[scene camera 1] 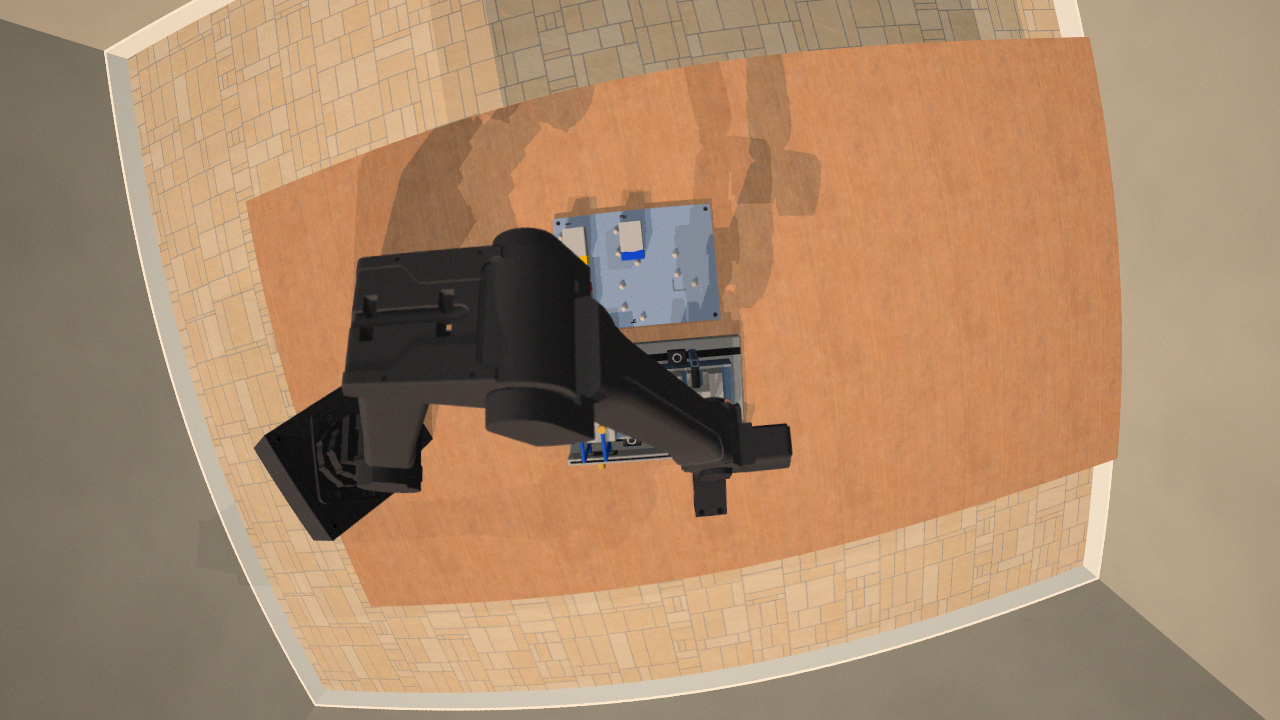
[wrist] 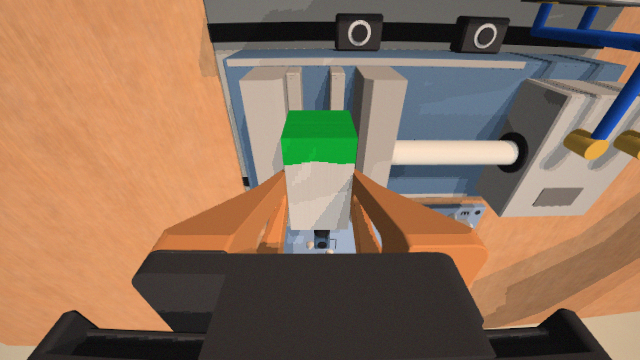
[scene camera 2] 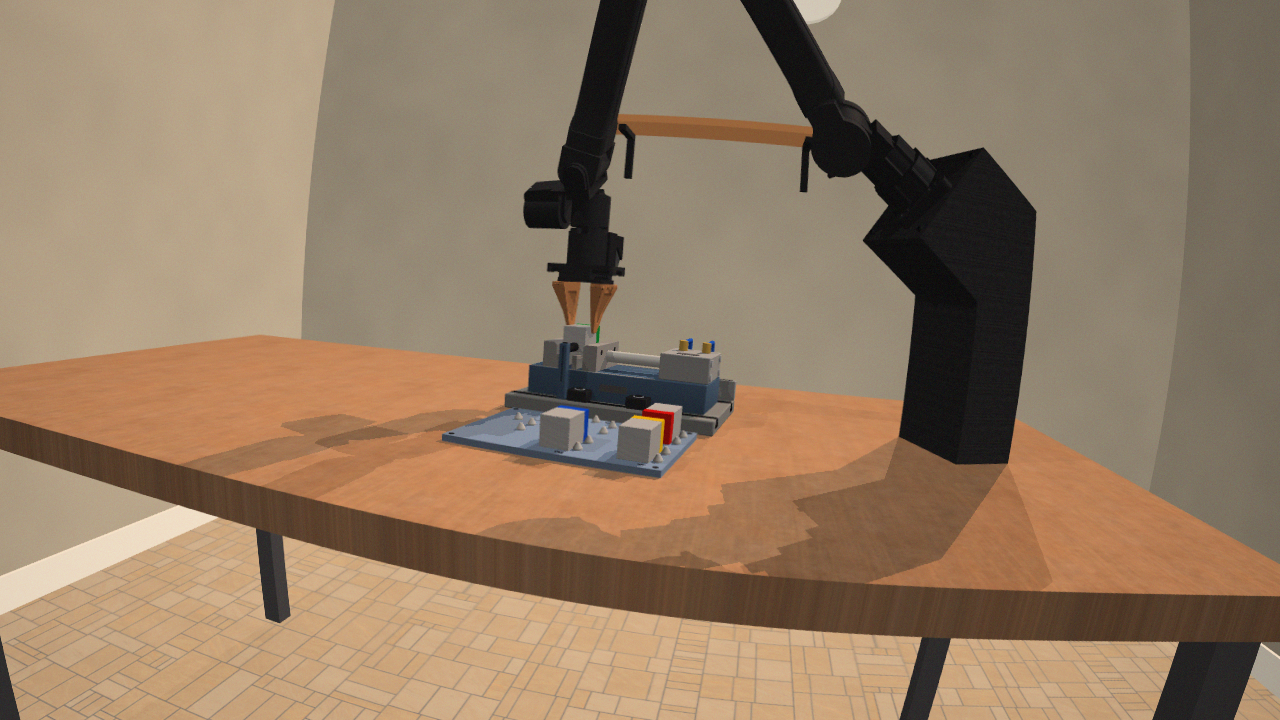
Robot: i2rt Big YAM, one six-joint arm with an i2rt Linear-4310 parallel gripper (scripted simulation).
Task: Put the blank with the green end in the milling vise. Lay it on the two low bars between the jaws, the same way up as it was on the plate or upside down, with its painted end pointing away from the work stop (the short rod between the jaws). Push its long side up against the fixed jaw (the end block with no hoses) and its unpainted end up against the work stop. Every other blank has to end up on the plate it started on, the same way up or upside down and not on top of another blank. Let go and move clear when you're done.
I see my gripper, a yellow-ended blank, a blue-ended blank and a green-ended blank.
My gripper is seen too in the wrist view.
